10 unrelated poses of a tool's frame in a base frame.
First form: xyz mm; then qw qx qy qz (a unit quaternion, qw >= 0).
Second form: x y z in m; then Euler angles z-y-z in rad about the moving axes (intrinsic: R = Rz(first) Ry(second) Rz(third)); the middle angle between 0 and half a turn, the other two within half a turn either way. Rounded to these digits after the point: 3 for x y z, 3 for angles.
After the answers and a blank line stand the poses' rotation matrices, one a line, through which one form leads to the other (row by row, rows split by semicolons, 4 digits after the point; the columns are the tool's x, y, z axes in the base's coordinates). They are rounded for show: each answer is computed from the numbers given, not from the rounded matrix.
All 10 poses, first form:
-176 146 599 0.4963 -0.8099 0.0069 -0.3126
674 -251 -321 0.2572 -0.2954 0.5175 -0.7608
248 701 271 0.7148 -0.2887 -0.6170 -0.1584
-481 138 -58 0.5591 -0.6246 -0.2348 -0.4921
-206 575 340 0.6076 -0.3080 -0.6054 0.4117
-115 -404 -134 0.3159 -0.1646 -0.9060 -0.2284
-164 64 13 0.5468 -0.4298 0.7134 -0.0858
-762 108 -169 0.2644 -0.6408 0.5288 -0.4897
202 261 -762 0.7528 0.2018 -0.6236 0.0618
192 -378 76 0.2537 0.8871 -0.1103 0.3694
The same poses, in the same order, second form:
-0.176 0.146 0.599 1.000 1.888 -2.124
0.674 -0.251 -0.321 -0.726 1.277 -1.763
0.248 0.701 0.271 2.486 1.499 -2.922
-0.481 0.138 -0.058 1.209 1.461 -2.652
-0.206 0.575 0.340 -3.017 1.493 -2.075
-0.115 -0.404 -0.134 2.336 2.341 2.695
-0.164 0.064 0.013 0.387 1.969 -0.698
-0.762 0.108 -0.169 -0.195 1.961 -1.957
0.202 0.261 -0.762 -2.747 1.429 2.911
0.192 -0.378 0.076 -0.726 2.212 2.663

0.8045 0.2991 0.5132; -0.3215 -0.5073 0.7996; 0.4995 -0.8082 -0.3119
-0.6932 0.0856 0.7157; -0.6971 -0.3321 -0.6355; 0.1833 -0.9393 0.2899
0.1885 0.5827 -0.7906; 0.1298 0.7831 0.6082; 0.9735 -0.2172 0.0720
0.4054 0.8436 0.3522; -0.2570 -0.2646 0.9295; 0.8773 -0.4673 0.1095
-0.0720 -0.1274 -0.9892; 0.8732 0.4713 -0.1242; 0.4821 -0.8727 0.0773
-0.7462 0.4426 -0.4973; 0.1540 0.8415 0.5179; 0.6477 0.3099 -0.6960
-0.0326 -0.5194 0.8539; -0.7071 0.6158 0.3476; -0.7064 -0.5924 -0.3873
-0.0389 -0.4188 0.9073; -0.9367 -0.3009 -0.1791; 0.3480 -0.8568 -0.3806
0.2147 -0.3447 -0.9138; -0.1586 0.9109 -0.3809; 0.9637 0.2267 0.1409
0.7027 -0.3832 0.5995; -0.0083 -0.8469 -0.5316; 0.7114 0.3686 -0.5983

